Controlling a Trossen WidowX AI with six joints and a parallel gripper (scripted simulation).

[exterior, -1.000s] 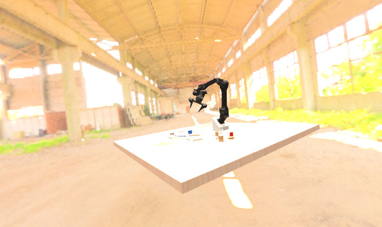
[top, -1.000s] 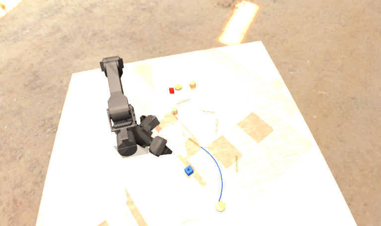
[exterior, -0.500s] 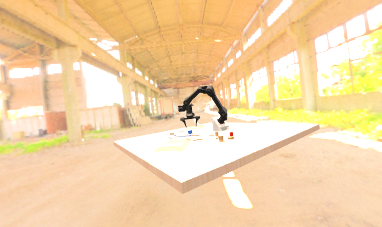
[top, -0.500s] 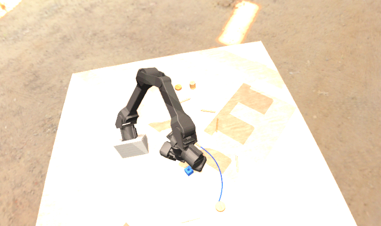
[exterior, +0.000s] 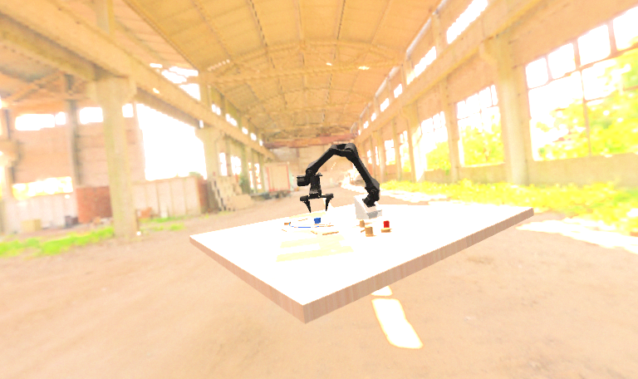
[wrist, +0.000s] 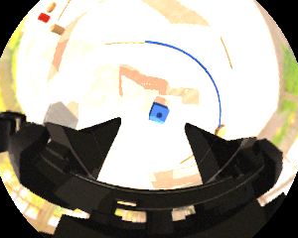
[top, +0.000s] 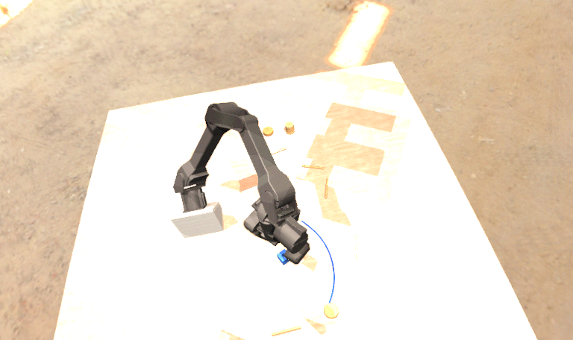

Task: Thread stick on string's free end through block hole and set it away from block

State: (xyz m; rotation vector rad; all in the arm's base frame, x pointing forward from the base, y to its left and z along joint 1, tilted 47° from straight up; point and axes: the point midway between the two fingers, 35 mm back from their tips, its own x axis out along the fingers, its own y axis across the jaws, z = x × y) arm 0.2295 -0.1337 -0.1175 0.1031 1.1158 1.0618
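The blue cube is 50 mm below my gripper tip, 10 mm to the right of it and 10 mm ahead of it. Also, from my gripper tip: round wooden button 190 mm to the right, 100 mm ahead, 50 mm below; then thin wooden stick 120 mm to the left, 70 mm ahead, 60 mm below; then red cube 480 mm to the left, 40 mm below.
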